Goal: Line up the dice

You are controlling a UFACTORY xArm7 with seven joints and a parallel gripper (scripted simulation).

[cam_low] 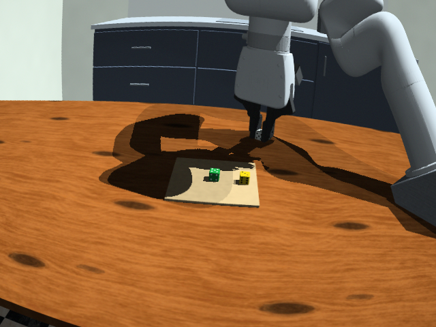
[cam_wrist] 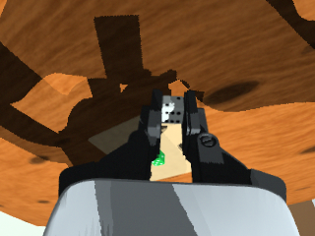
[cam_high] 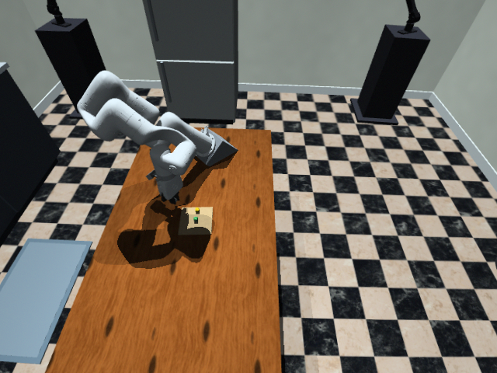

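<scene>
My hand is 70 mm short of the green die, 100 mm to the right of it and 50 mm above it. The rest, counted from my hand: yellow die (20 mm ahead, 100 mm to the left, 50 mm below); then white die (10 mm below); then tan mat (70 mm ahead, 100 mm to the left, 60 mm below).
</scene>
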